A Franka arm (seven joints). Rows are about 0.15 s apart.
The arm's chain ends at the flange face. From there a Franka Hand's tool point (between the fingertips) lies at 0.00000 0.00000 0.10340 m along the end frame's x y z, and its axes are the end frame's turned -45 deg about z.
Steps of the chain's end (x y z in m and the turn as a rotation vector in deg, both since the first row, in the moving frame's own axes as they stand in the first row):
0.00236, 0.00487, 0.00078, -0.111, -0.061, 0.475
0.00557, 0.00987, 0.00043, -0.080, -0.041, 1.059
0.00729, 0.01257, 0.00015, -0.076, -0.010, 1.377
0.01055, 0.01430, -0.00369, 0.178, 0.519, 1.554
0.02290, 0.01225, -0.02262, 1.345, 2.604, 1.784
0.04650, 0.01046, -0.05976, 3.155, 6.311, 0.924
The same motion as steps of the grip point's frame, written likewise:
-0.00199, 0.00518, 0.00078, -0.035, -0.122, 0.475
-0.00320, 0.01097, 0.00043, -0.028, -0.086, 1.059
-0.00384, 0.01413, 0.00015, -0.047, -0.061, 1.377
-0.00177, 0.01802, -0.00369, -0.241, 0.493, 1.554
0.01254, 0.02654, -0.02276, -0.890, 2.792, 1.784
0.03750, 0.04439, -0.06054, -2.232, 6.693, 0.924

